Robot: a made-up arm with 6 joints.
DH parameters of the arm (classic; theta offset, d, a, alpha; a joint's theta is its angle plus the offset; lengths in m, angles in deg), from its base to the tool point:
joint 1: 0 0.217 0 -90
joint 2: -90 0 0.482 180
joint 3: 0 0 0 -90
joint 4: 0 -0.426 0 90
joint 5: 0 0.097 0 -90
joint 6: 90 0 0 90
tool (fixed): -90 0 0 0
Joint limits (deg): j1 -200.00..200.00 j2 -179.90..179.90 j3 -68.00..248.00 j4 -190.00..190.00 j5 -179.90..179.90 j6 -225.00..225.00
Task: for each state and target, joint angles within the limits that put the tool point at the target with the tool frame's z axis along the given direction. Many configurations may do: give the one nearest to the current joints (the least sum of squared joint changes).
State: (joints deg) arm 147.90 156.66 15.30 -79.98 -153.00 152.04
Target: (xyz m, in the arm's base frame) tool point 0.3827 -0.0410 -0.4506 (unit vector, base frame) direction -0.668 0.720 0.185
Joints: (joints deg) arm 171.99 178.74 36.63 -82.47 -132.58 166.23
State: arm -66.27 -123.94 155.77 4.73 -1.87 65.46
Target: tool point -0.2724 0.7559 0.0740 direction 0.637 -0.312 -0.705
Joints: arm -76.95 -75.04 146.59 -12.37 -11.00 45.56
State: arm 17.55 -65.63 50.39 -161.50 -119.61 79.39
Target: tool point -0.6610 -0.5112 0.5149 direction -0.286 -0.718 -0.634
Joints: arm 42.09 -84.11 70.56 -131.00 -131.36 61.71
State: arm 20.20 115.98 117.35 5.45 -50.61 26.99
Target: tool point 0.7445 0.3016 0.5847 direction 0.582 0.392 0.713
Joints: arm 28.88 79.14 117.35 10.09 -82.14 2.22
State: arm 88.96 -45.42 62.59 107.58 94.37 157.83
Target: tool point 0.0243 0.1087 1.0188 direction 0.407 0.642 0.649
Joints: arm 67.13 -18.95 20.91 101.81 82.73 179.52
